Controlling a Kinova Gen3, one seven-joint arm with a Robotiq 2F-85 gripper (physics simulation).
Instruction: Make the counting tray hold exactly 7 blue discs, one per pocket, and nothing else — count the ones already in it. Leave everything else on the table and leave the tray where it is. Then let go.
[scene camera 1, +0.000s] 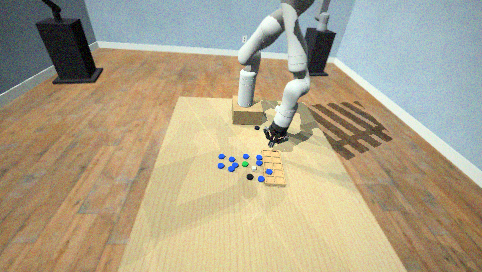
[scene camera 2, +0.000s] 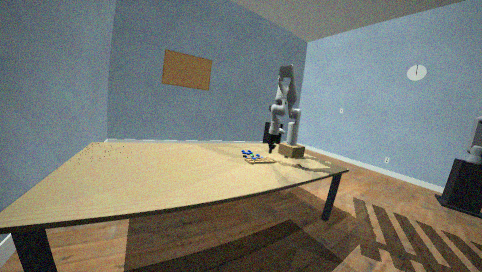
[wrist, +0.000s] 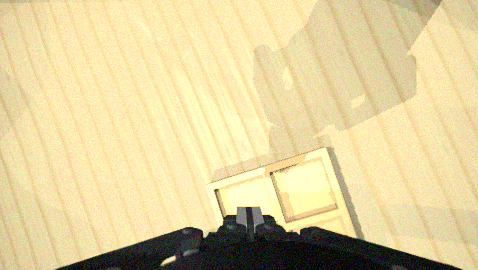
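Note:
The wooden counting tray (scene camera 1: 275, 184) (scene camera 2: 259, 160) lies on the table, and one blue disc (scene camera 1: 269, 171) sits in a pocket on its left column near the front end. Several blue discs lie loose to the left of the tray, among them a blue disc (scene camera 1: 259, 157) beside the tray's far left edge and a blue disc (scene camera 1: 260, 178) by its near left corner. My gripper (scene camera 1: 273, 143) (scene camera 2: 270, 149) (wrist: 248, 223) is shut and empty. It hangs just above the tray's far end. The wrist view shows the far corner of the tray (wrist: 240, 176) with two empty pockets.
A green disc (scene camera 1: 245, 164), a small white cube (scene camera 1: 254, 168) and a black disc (scene camera 1: 249, 176) lie among the blue discs. Another black disc (scene camera 1: 256, 127) lies near the arm's wooden base block (scene camera 1: 247, 115). Two black pedestals stand on the floor behind.

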